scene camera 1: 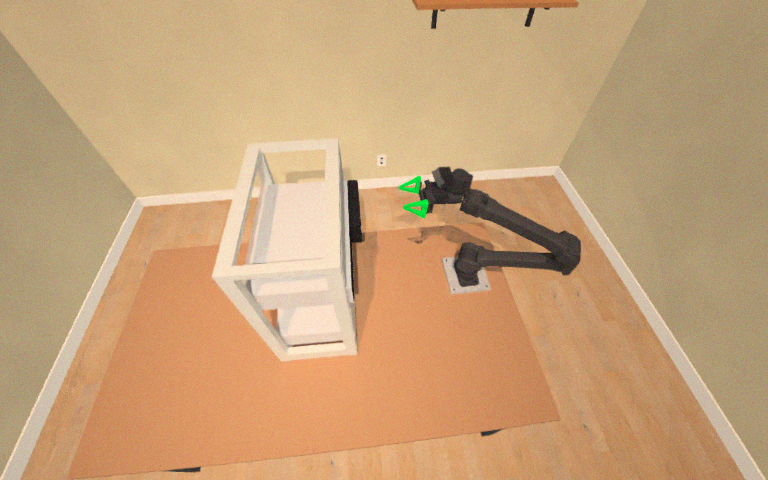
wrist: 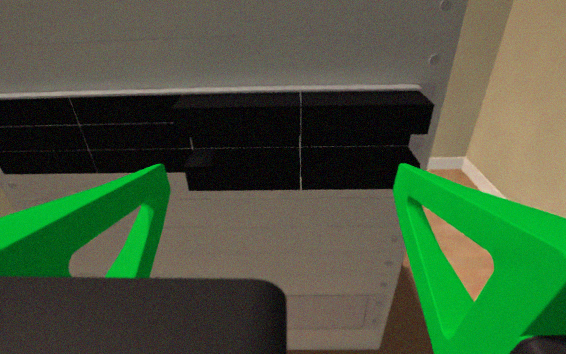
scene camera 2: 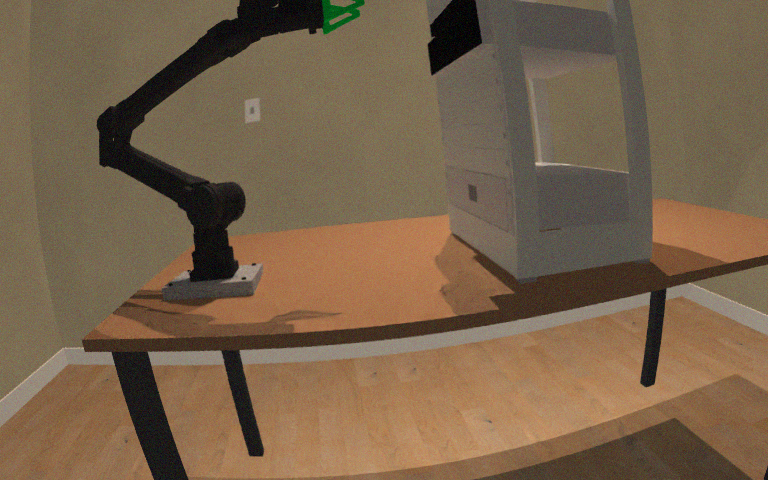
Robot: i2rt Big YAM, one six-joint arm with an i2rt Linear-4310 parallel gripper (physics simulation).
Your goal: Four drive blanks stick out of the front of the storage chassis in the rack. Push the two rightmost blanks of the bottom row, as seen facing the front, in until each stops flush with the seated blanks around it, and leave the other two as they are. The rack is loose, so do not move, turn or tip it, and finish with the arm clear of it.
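Frame: origin at the arm's base, x ahead, y left, z up, level; metres.
Seen in the pictures: gripper, fingertip midpoint: [scene camera 1: 401, 197] [wrist: 281, 176] [scene camera 2: 361, 7]; arm's base, origin of the base link: [scene camera 1: 465, 274] [scene camera 2: 215, 274].
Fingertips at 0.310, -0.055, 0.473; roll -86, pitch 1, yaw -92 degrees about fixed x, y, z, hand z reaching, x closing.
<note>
Pixels of each thing's middle, then the offset from my fingertips to it, as dx, dy, dz. Level surfaces: height alone.
- upper left blank, body centre: [wrist: 245, 99] [scene camera 1: 342, 217] +0.203, +0.033, -0.035
- upper right blank, body centre: [wrist: 354, 97] [scene camera 2: 480, 13] [scene camera 1: 341, 194] +0.198, -0.077, -0.035
- bottom-row left blank, body centre: [wrist: 249, 149] +0.203, +0.033, -0.092
- bottom-row rightmost blank, body centre: [wrist: 349, 147] [scene camera 2: 485, 41] +0.198, -0.077, -0.092
- brown table, its level: dz -0.492
The white rack [scene camera 1: 283, 269] [scene camera 2: 524, 169] stands upright on the table. In the wrist view, black seated blanks [wrist: 37, 137] lie at the left of the chassis front. Four black blanks stick out at its right: an upper left blank [wrist: 242, 125], an upper right blank [wrist: 362, 122], a bottom-row left blank [wrist: 245, 170] and a bottom-row rightmost blank [wrist: 350, 170]. The two lower faces look level with each other. My green-fingered gripper [scene camera 1: 402, 197] [scene camera 2: 360, 6] [wrist: 281, 176] is open and empty, in front of the chassis and apart from it. Its fingertips appear on either side of the lower pair.
The arm's base plate [scene camera 1: 447, 277] [scene camera 2: 212, 289] is on the brown table [scene camera 1: 441, 367] [scene camera 2: 339, 283], on the rack's front side. Grey panels [wrist: 280, 225] lie below the blanks. A wall shelf [scene camera 1: 492, 4] hangs high at the back. The room wall [wrist: 530, 100] shows right of the rack.
</note>
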